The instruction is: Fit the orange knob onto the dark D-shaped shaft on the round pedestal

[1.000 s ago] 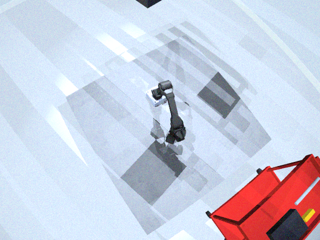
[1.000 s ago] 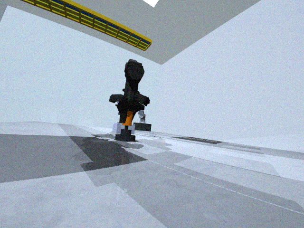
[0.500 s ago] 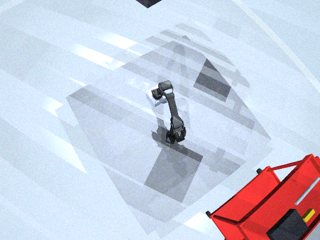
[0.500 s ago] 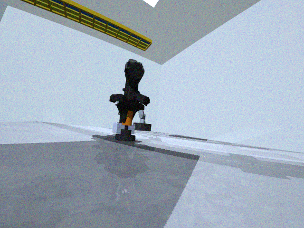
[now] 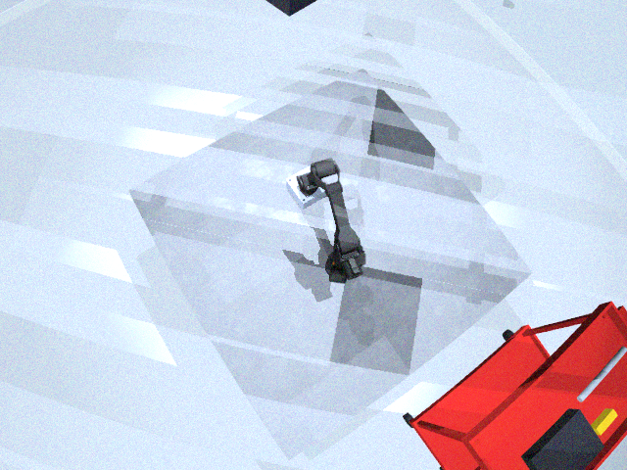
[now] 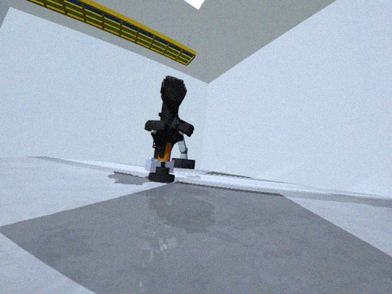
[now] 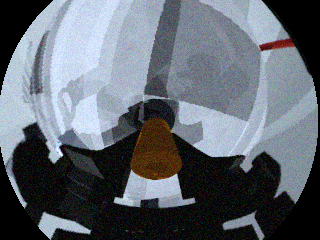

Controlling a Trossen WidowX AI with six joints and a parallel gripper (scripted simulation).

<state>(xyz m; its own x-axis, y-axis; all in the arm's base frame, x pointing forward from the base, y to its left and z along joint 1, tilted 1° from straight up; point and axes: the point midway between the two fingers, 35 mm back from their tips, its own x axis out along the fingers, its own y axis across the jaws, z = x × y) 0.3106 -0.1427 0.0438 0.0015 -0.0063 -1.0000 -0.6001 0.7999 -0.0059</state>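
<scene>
My gripper tip is 20 mm below the orange knob. From my gripper tip the other things lie so: dark pedestal 40 mm below.
</scene>
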